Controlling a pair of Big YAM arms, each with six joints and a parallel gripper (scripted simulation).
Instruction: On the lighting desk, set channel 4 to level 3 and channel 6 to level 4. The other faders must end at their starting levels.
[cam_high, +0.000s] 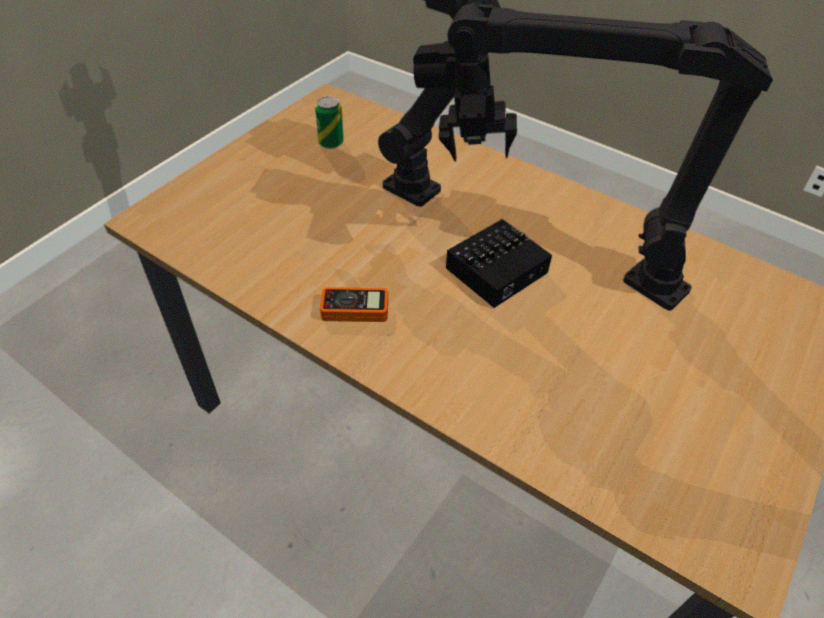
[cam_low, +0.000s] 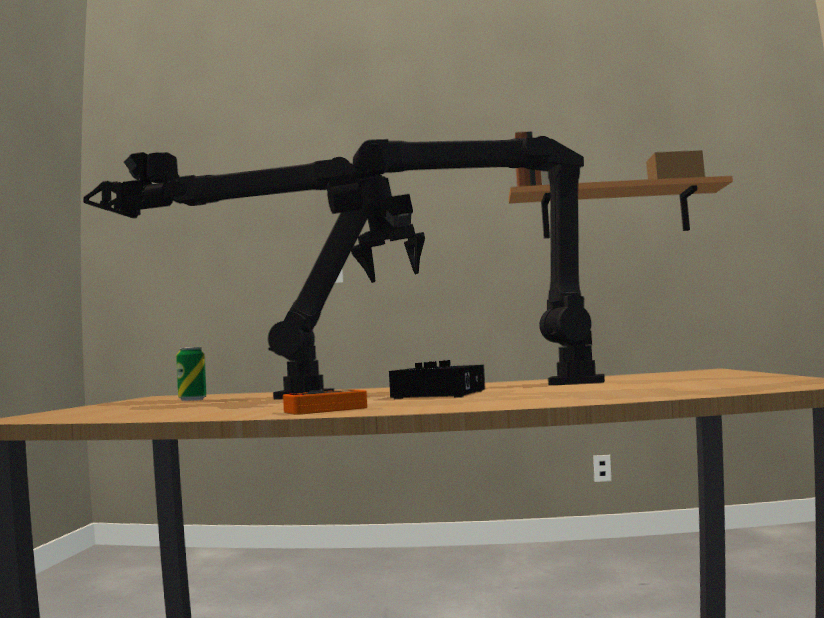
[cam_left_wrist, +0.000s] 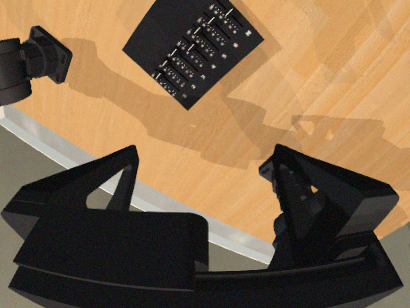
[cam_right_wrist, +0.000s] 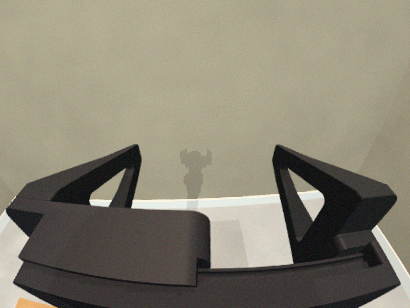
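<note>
Now: the channel 4 fader cap 18 cm below my left hand, 7 cm to the left of it and 2 cm ahead of it. Also, from my left hand: M fader cap (18 cm below, 9 cm ahead, 4 cm to the left); channel 5 fader cap (18 cm below, 7 cm to the left, 5 cm ahead); channel 6 fader cap (18 cm below, 7 cm ahead, 6 cm to the left).
</note>
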